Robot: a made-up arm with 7 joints.
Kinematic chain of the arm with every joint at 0, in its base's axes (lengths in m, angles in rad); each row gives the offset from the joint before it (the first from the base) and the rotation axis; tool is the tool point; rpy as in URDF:
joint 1: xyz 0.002 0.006 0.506 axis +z
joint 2: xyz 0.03 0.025 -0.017 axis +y
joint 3: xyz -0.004 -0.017 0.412 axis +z
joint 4: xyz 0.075 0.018 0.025 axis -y
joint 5: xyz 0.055 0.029 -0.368 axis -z
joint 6: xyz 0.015 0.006 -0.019 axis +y
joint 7: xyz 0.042 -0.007 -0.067 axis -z
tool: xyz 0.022 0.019 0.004 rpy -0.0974 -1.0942 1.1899
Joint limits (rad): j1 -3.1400..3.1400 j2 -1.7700..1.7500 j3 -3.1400..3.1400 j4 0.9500..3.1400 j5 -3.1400..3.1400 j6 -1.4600..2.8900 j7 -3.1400..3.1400
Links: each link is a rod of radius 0.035 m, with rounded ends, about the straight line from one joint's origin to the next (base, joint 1, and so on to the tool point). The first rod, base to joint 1, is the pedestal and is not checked.
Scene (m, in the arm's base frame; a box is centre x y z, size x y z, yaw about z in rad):
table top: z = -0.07
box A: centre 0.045 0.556 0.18 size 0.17 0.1 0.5 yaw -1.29
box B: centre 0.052 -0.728 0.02 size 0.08 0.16 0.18 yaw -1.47
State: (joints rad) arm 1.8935 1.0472 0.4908 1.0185 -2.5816 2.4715 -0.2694
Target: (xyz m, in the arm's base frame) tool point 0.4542 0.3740 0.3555
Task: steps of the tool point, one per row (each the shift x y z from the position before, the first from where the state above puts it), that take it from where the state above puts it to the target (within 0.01 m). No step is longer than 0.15 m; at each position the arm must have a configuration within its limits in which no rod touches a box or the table.
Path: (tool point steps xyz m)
1: 0.0414 0.0490 0.0573
2: 0.0479 0.0373 0.0613
3: 0.0515 0.0245 0.0637
4: 0.0521 0.0114 0.0646
5: 0.0499 -0.0013 0.0636
6: 0.0452 -0.0130 0.0605
7: 0.1035 0.0272 -0.0537
8: 0.1023 0.0026 -0.0586
9: 0.0968 -0.0203 -0.0599
10: 0.0875 -0.0407 -0.0573
11: 0.0749 -0.0573 -0.0521
12: 0.0603 -0.0693 -0.0451

